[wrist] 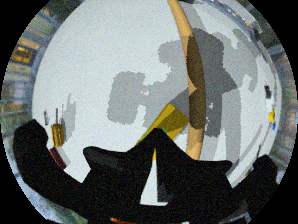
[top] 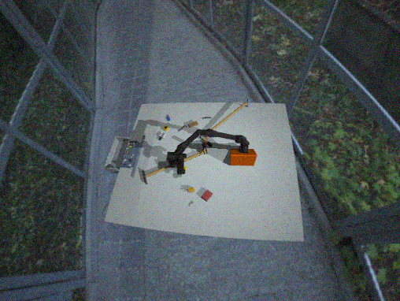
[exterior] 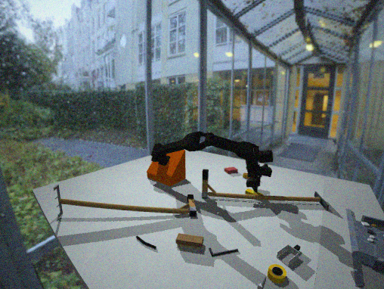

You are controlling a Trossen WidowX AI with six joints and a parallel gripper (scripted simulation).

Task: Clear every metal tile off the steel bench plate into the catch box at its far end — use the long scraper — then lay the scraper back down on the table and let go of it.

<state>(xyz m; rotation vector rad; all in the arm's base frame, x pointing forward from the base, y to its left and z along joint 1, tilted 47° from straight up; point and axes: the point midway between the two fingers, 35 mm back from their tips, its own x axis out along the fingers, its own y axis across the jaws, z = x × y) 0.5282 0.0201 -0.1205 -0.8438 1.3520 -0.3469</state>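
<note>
Right now the long scraper is 4 cm ahead of my gripper tip, 4 cm to the right of it and 4 cm above it. Also, from my gripper tip: yellow block 1 cm behind, 1 cm below; red block 25 cm behind, 23 cm to the left, 1 cm below; metal bracket 22 cm ahead, 33 cm to the right, 1 cm below.
</note>
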